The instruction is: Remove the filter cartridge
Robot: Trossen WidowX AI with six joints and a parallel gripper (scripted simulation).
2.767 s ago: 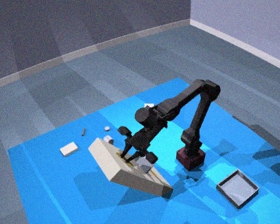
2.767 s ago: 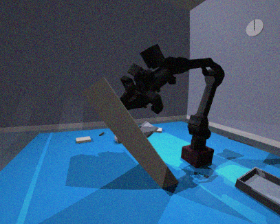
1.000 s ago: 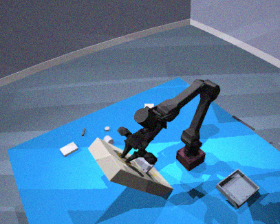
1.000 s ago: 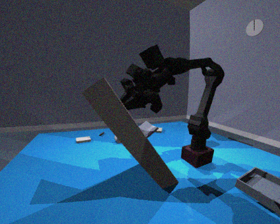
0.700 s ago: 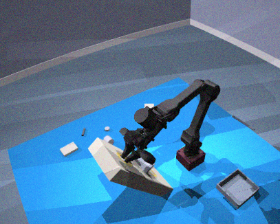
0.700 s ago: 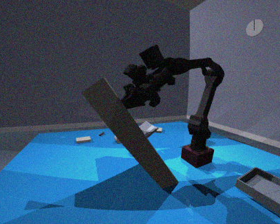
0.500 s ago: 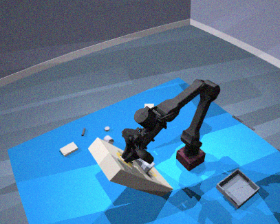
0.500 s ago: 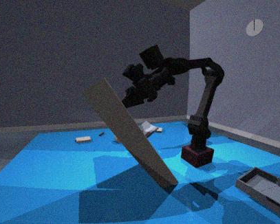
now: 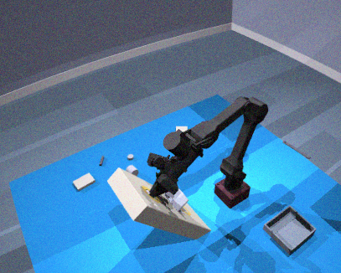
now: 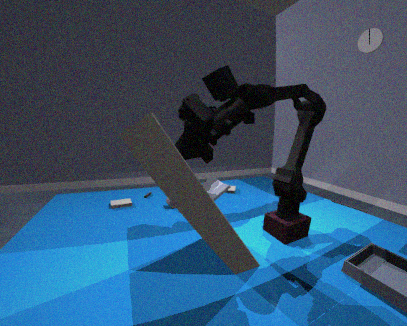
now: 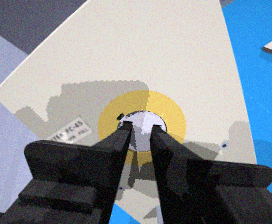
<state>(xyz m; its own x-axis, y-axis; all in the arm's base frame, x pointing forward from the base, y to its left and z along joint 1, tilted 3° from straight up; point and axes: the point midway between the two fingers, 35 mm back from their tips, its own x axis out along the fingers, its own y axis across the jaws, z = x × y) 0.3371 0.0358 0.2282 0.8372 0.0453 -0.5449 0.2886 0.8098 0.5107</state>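
My gripper tip is 1 cm short of the white round filter cartridge and 1 cm above it. From my gripper tip the other things lie so: beige service panel (8 cm below, 4 cm behind); then grey tray (46 cm behind, 25 cm to the left, 25 cm below).
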